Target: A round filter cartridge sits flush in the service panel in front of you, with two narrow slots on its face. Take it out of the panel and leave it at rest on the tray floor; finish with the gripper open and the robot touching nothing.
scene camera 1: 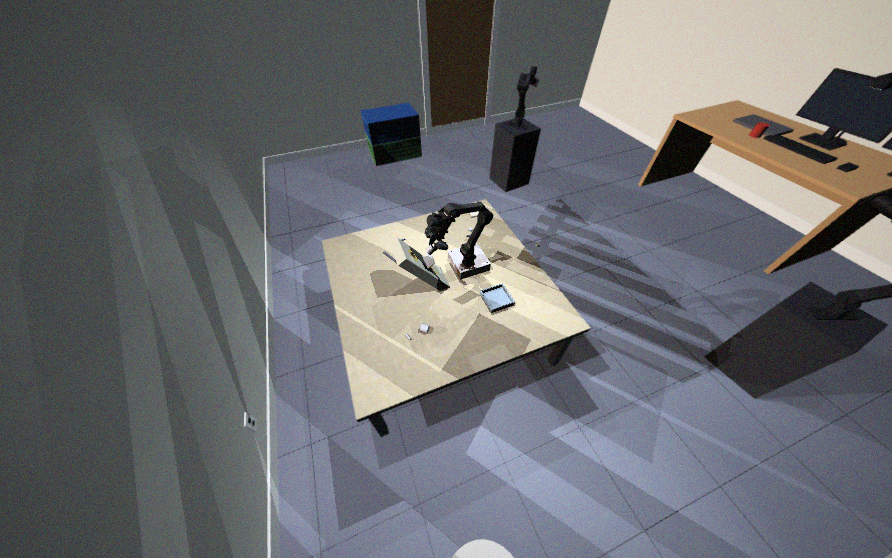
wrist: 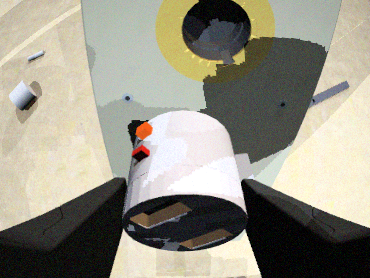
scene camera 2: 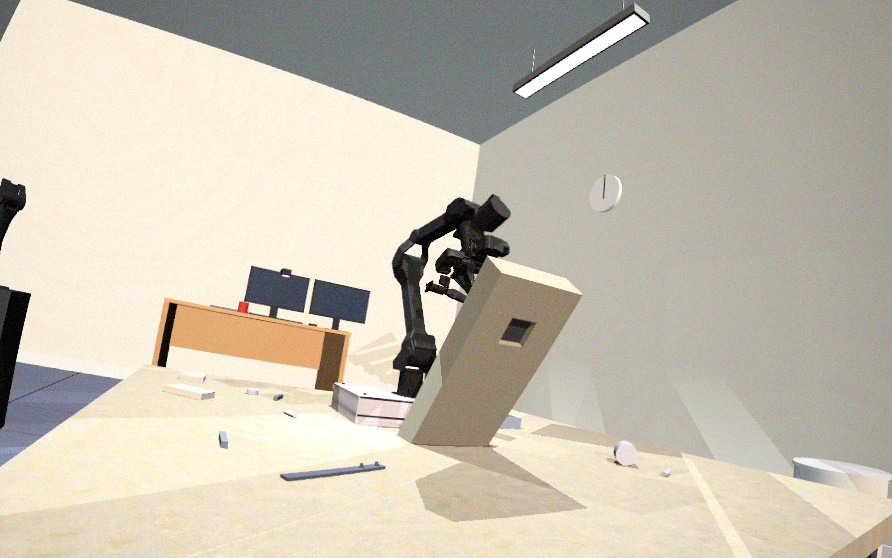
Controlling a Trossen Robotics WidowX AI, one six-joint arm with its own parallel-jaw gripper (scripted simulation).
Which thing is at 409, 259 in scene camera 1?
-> A service panel.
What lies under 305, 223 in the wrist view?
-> My gripper.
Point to a dark flat bar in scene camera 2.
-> At 362, 468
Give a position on a service panel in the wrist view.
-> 256, 74
